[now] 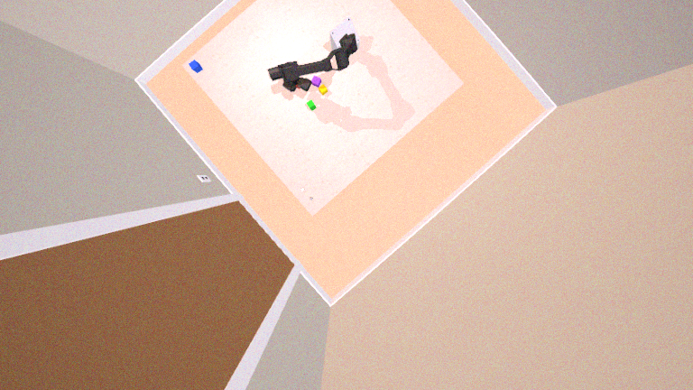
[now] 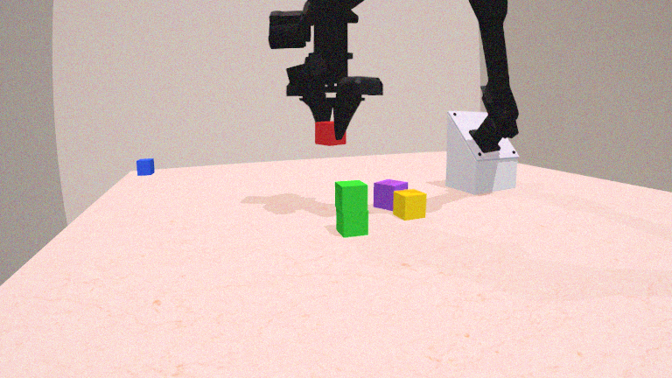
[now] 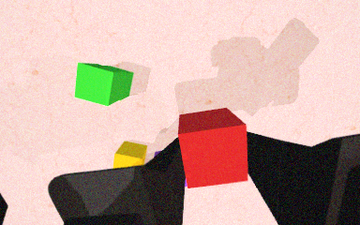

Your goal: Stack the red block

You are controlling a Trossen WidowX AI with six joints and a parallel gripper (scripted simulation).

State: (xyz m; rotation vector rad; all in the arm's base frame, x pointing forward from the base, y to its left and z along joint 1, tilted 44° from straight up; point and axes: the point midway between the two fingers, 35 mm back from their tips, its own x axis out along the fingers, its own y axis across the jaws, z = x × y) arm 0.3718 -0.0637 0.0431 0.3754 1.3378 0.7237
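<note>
Right now my gripper tip is 100 mm past the yellow block, 90 mm to the right of it and 110 mm above it. Round my gripper tip: blue block 360 mm ahead, 600 mm to the right, 100 mm below; then purple block 110 mm behind, 20 mm to the left, 100 mm below; then red block 10 mm above.
</note>
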